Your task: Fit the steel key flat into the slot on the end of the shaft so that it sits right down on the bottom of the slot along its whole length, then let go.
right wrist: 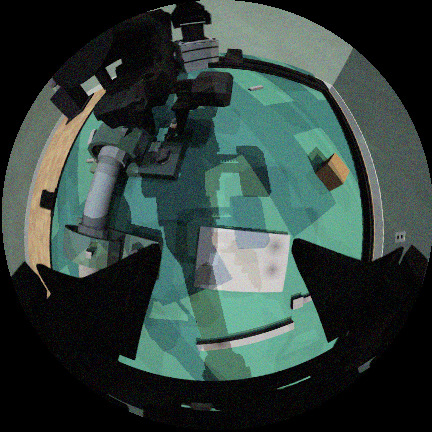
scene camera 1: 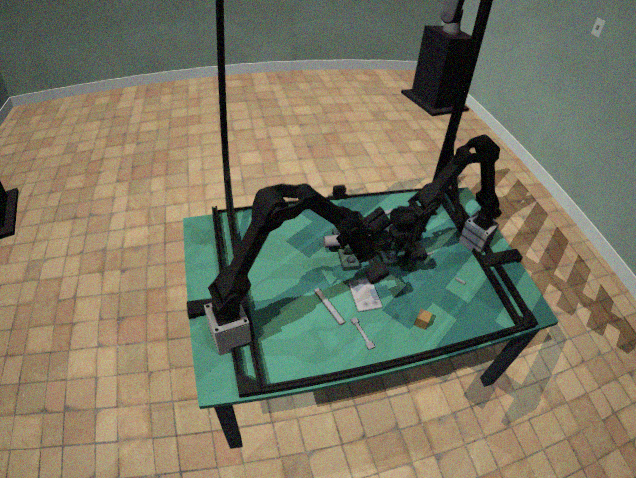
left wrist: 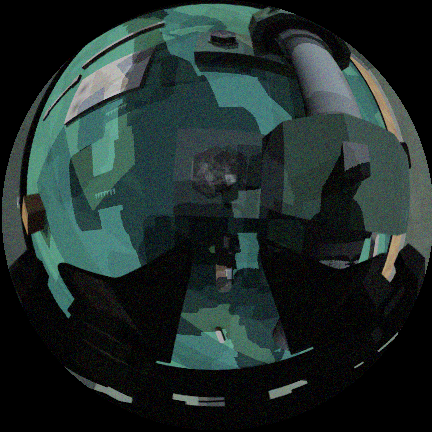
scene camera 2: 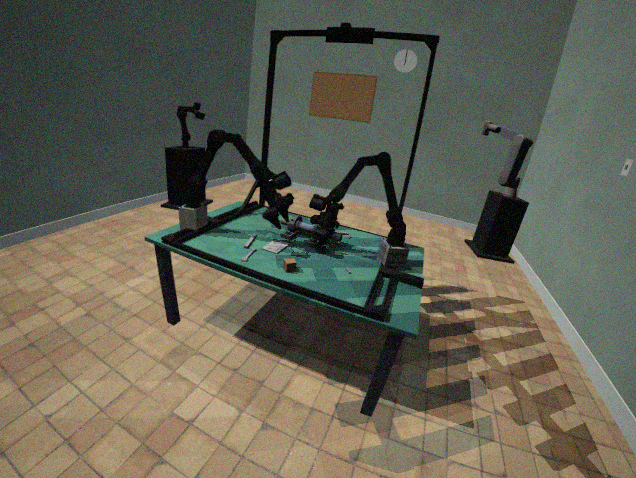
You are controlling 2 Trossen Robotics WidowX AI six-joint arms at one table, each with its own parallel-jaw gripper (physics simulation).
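Pixels of known places: left gripper, fingertip midpoint: (right wrist: 166,132) (scene camera 1: 401,254) (left wrist: 226,246) (scene camera 2: 322,243); right gripper, fingertip midpoint: (right wrist: 228,249) (scene camera 1: 373,266) (scene camera 2: 284,225); left arm's base at its link origin: (right wrist: 193,39) (scene camera 1: 483,222) (scene camera 2: 395,243); right arm's base at its link origin: (scene camera 1: 226,313) (scene camera 2: 192,205).
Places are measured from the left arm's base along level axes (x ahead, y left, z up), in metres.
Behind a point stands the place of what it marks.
Note:
The grey shaft (scene camera 1: 331,241) @(y -0.320, x 0.475, z -0.045 m) (scene camera 2: 304,224) @(y -0.260, x 0.376, z -0.042 m) (left wrist: 322,76) (right wrist: 100,189) @(y -0.249, x 0.367, z -0.045 m) lies level in its green fixture at mid-table. Its slotted end is hidden behind my arms. A small steel key (scene camera 1: 460,281) @(y 0.070, x 0.217, z -0.102 m) (scene camera 2: 347,270) @(y 0.072, x 0.218, z -0.103 m) (right wrist: 255,88) @(y 0.064, x 0.219, z -0.104 m) lies flat on the table, far off toward the left arm's base. My left gripper (scene camera 1: 411,253) @(y -0.148, x 0.295, z -0.092 m) (scene camera 2: 326,228) (left wrist: 226,246) @(y -0.148, x 0.295, z -0.092 m) is half open and low beside the fixture, over the bolted base plate (left wrist: 213,169) @(y -0.165, x 0.339, z -0.078 m) (right wrist: 160,155) @(y -0.166, x 0.344, z -0.078 m). I see nothing gripped in it. My right gripper (scene camera 1: 375,266) @(y -0.135, x 0.482, z -0.005 m) (scene camera 2: 275,215) (right wrist: 228,249) @(y -0.135, x 0.482, z -0.005 m) is wide open and empty above the white plate (scene camera 1: 365,294) @(y -0.119, x 0.513, z -0.103 m) (right wrist: 245,261) @(y -0.119, x 0.513, z -0.102 m).
A flat steel bar (scene camera 1: 329,305) @(y -0.162, x 0.632, z -0.098 m) (right wrist: 245,340) @(y -0.165, x 0.632, z -0.098 m), a small wrench (scene camera 1: 363,333) @(y -0.023, x 0.626, z -0.103 m) (scene camera 2: 249,255) @(y -0.019, x 0.624, z -0.105 m) and a wooden cube (scene camera 1: 424,319) @(y 0.083, x 0.469, z -0.068 m) (scene camera 2: 290,265) @(y 0.095, x 0.456, z -0.078 m) (right wrist: 332,171) @(y 0.054, x 0.459, z -0.071 m) lie in front of the fixture. A black frame rail (scene camera 1: 387,365) @(y 0.104, x 0.663, z -0.088 m) borders the table.

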